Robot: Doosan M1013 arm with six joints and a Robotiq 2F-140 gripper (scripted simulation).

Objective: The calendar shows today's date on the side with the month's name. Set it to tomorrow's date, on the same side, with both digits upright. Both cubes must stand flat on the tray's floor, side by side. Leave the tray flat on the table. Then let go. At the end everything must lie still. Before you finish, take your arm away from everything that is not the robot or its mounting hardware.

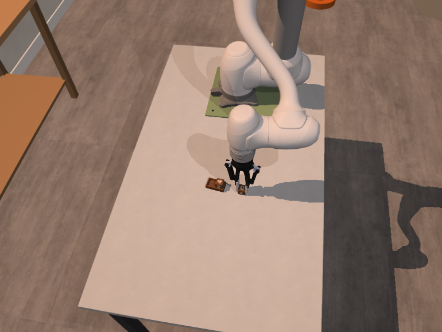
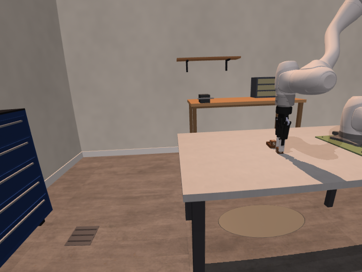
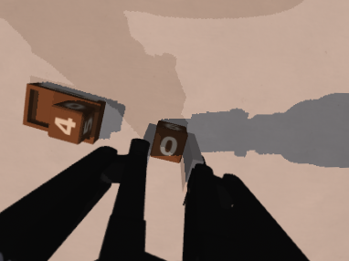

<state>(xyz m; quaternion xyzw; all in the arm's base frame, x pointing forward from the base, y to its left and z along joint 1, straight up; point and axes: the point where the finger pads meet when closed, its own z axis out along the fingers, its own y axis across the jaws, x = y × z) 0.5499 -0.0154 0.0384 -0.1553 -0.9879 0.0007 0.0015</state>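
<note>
Now: the brown digit cube 30 mm below my hand. From my hand the other things lie so: tray (40 mm behind, 100 mm to the right, 40 mm below).
</note>
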